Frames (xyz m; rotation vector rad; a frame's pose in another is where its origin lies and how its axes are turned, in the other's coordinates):
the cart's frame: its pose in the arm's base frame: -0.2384 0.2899 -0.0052 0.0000 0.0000 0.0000
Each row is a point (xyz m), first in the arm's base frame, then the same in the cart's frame.
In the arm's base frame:
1: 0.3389 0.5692 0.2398
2: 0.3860 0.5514 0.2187
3: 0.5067 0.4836 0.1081
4: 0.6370 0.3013 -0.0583
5: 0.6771 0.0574 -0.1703
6: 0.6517 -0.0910 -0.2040
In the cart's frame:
1: 0.5773 0.2793 0.2450
2: 0.6244 0.2615 0.2239
3: 0.7451 0.1937 0.1133
4: 0.8754 0.0114 -0.0531
5: 0.9155 -0.2325 -0.1651
6: 0.8901 -0.3809 -0.1988

